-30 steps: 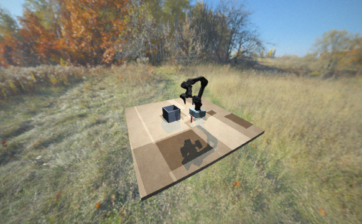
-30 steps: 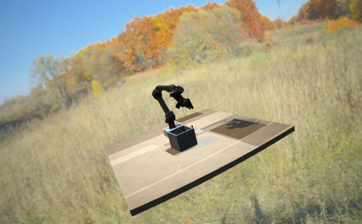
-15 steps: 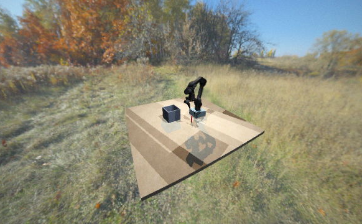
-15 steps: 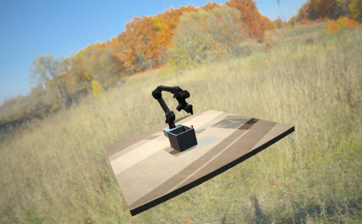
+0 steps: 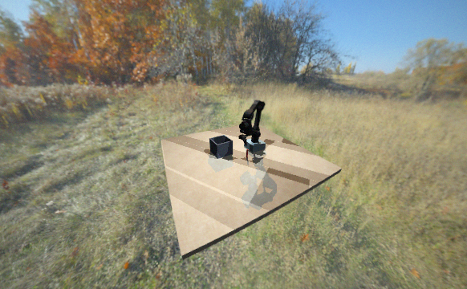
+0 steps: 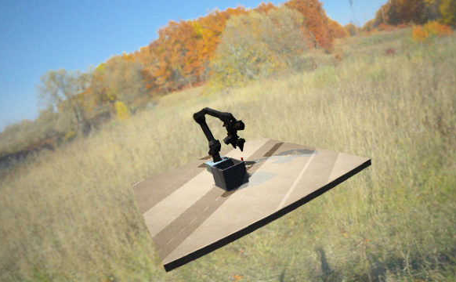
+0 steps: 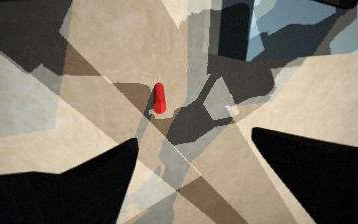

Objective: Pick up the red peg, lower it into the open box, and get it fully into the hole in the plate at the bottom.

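Now: the red peg 30 mm ahead of my gripper tip and 90 mm below it. Also, from my gripper tip: pale plate: 230 mm ahead, 150 mm to the right, 90 mm below.
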